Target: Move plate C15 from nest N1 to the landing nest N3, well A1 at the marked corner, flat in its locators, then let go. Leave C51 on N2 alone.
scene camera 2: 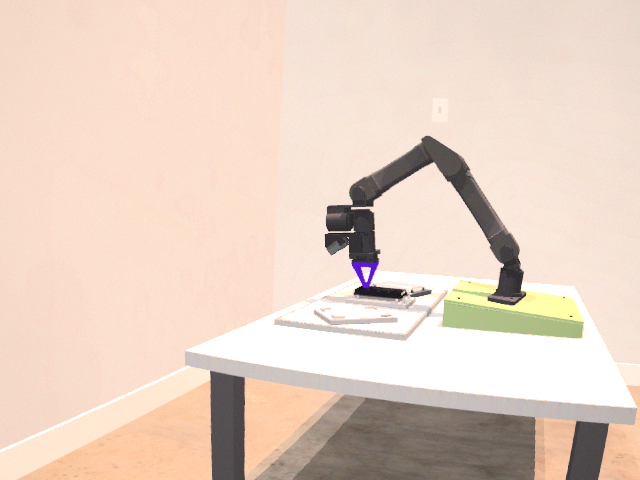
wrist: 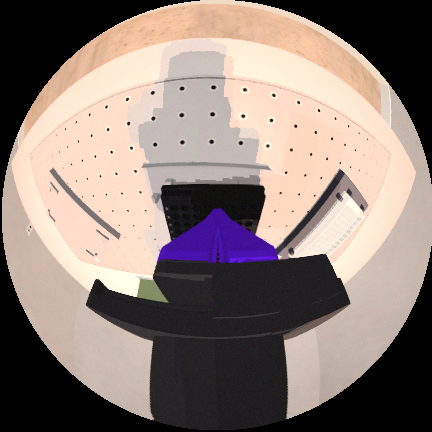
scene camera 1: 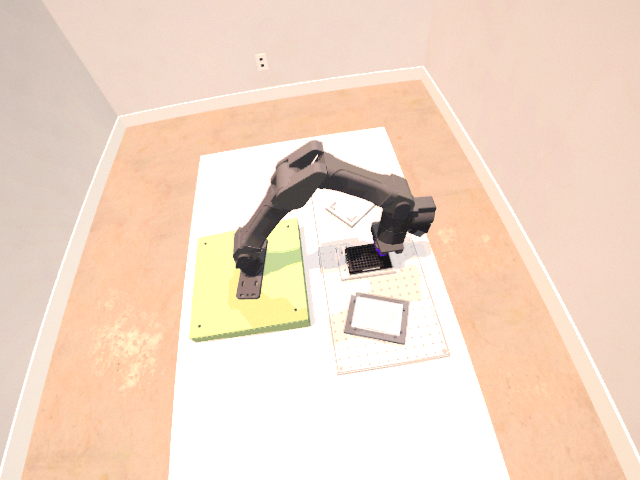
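A black well plate (scene camera 1: 361, 259) (scene camera 2: 379, 292) (wrist: 185, 197) lies in the light middle nest (scene camera 1: 369, 276) (scene camera 2: 408, 303) and looks about level. My gripper (scene camera 1: 381, 251) (scene camera 2: 366, 286) (wrist: 217, 214) is shut and empty, its purple fingers together, tips at the plate's top near one end; contact is hard to tell. A white plate (scene camera 1: 378, 315) (wrist: 330, 225) sits in a dark grey nest (scene camera 1: 405, 320). A light nest (scene camera 1: 353, 223) (scene camera 2: 361, 320) on the other side is empty. Plate and nest labels and well A1 are not readable. My fingers hide part of the black plate in the wrist view.
The nests stand on a perforated board (scene camera 1: 387, 356) (scene camera 2: 310, 322) on the white table (scene camera 1: 248, 413) (scene camera 2: 387, 372). My arm's base stands on a green block (scene camera 1: 222, 304) (scene camera 2: 506, 322) beside the board.
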